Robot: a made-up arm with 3 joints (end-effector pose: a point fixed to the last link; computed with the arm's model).
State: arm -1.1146 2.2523 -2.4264
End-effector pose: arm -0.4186 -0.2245 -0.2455 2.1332 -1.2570 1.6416
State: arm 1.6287 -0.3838 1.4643
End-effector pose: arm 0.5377 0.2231 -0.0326 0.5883 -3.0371 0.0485
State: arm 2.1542 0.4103 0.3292
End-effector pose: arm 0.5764 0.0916 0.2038 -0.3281 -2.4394 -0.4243
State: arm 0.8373 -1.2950 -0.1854
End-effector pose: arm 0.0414 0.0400 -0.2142 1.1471 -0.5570 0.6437
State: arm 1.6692 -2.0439 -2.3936
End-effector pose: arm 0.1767 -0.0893 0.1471 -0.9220 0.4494 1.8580
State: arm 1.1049 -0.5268 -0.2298
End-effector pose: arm 0.2089 0.1388 -0.2399 0.4270 -0.8542 0.3365
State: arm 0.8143 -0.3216 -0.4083
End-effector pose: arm 0.1437 0.1437 -0.2911 0.2652 -0.4025 0.1858
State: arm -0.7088 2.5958 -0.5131
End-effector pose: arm -0.4253 -0.2223 -0.2329 -2.6496 0.4274 0.2601
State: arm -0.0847 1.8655 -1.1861
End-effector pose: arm -0.1022 -0.0801 -0.5333 -1.6705 0.8627 -1.0258
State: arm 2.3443 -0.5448 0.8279
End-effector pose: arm 0.4322 0.2101 0.2277 -0.6080 2.9973 -0.5758
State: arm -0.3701 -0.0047 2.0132
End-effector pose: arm -0.2676 0.1512 -0.5305 0.0020 -1.6431 -0.0049
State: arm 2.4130 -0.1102 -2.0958
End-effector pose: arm 0.2164 0.1513 0.3802 -0.0699 -0.3169 0.0858
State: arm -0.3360 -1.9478 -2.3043
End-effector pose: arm 0.0084 -0.0800 -0.1508 1.3232 1.5737 1.9907
